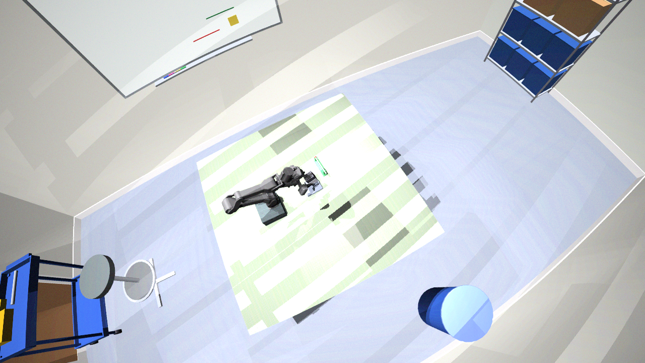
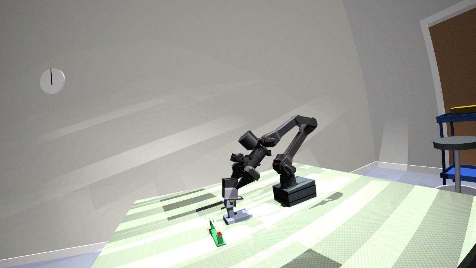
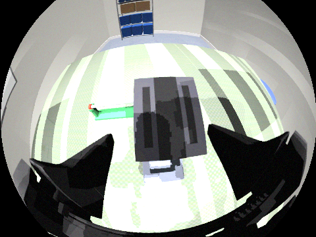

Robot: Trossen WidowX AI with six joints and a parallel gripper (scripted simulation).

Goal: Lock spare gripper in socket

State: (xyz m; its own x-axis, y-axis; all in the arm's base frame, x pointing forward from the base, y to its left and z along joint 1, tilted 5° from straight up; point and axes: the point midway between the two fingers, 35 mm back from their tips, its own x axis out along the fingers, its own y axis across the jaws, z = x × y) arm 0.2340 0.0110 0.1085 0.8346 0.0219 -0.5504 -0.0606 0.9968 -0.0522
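The spare gripper is 2 cm below my gripper tip and 1 cm ahead of it. Round my gripper tip: green rest: 12 cm below, 12 cm ahead, 11 cm to the left; then grey mount: 10 cm below, 1 cm ahead.
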